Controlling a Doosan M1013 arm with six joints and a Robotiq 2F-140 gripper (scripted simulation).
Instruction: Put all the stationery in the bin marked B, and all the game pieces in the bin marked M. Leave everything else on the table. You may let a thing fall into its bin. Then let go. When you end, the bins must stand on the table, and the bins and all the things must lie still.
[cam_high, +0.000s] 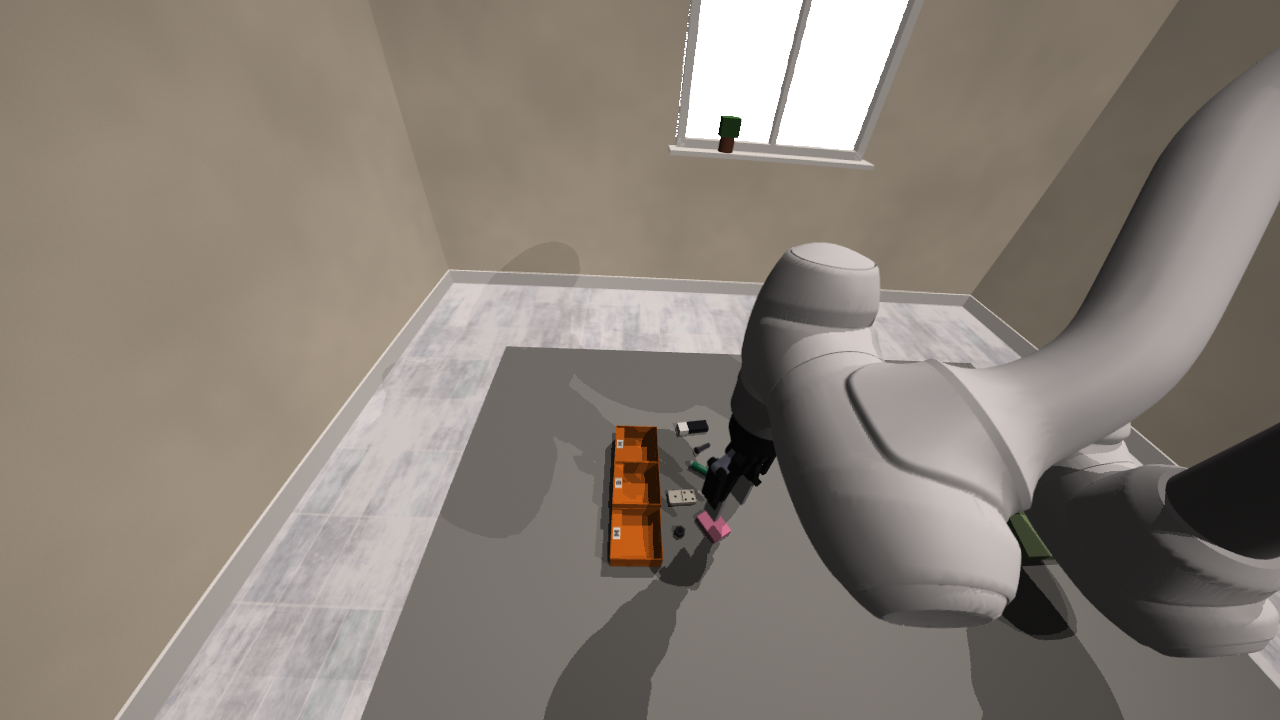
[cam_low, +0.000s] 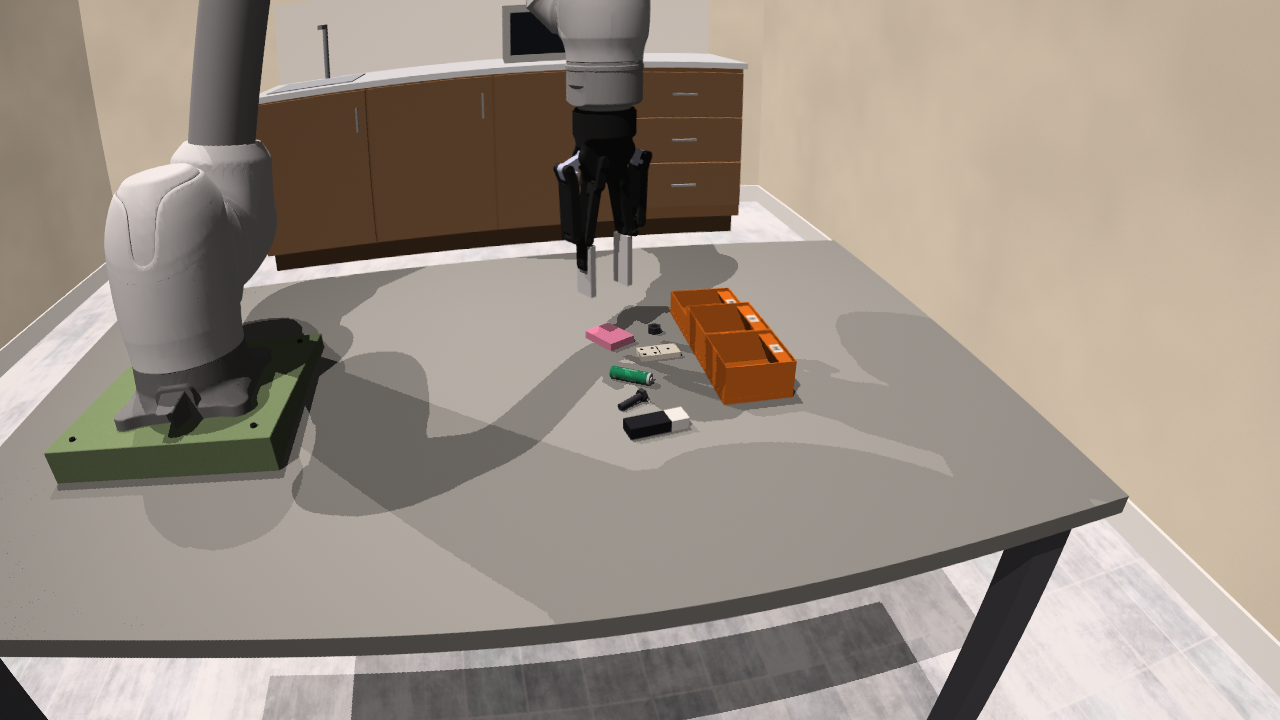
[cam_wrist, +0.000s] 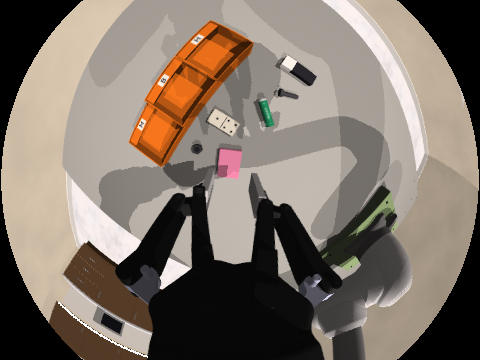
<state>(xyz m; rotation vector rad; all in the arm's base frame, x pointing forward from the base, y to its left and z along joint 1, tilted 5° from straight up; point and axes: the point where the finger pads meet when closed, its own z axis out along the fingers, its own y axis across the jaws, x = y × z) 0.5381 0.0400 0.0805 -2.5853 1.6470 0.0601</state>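
The pink sticky-note pad lies 100 mm below my hand and 10 mm ahead of it. Also, from my hand: green battery 110 mm to the right, 100 mm below; cream domino 100 mm below, 60 mm to the right, 50 mm ahead; small black nut 100 mm below, 70 mm ahead, 10 mm to the left.
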